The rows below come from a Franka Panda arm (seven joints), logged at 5 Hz.
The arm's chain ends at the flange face. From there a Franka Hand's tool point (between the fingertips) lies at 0.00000 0.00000 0.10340 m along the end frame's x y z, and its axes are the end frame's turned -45 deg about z.
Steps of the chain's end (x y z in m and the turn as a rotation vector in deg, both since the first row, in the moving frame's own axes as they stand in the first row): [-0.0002, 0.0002, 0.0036, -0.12, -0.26, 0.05]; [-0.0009, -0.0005, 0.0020, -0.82, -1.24, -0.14]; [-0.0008, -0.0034, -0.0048, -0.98, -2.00, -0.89]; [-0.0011, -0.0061, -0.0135, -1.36, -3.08, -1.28]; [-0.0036, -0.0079, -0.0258, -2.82, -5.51, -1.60]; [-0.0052, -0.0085, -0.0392, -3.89, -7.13, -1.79]
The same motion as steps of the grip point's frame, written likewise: [-0.0008, -0.0002, 0.0036, 0.10, -0.27, 0.05]; [-0.0029, -0.0015, 0.0020, 0.30, -1.46, -0.14]; [-0.0020, -0.0042, -0.0049, 0.72, -2.11, -0.89]; [-0.0022, -0.0072, -0.0137, 1.22, -3.14, -1.28]; [-0.0076, -0.0114, -0.0264, 1.90, -5.89, -1.60]; [-0.0117, -0.0136, -0.0402, 2.29, -7.79, -1.79]
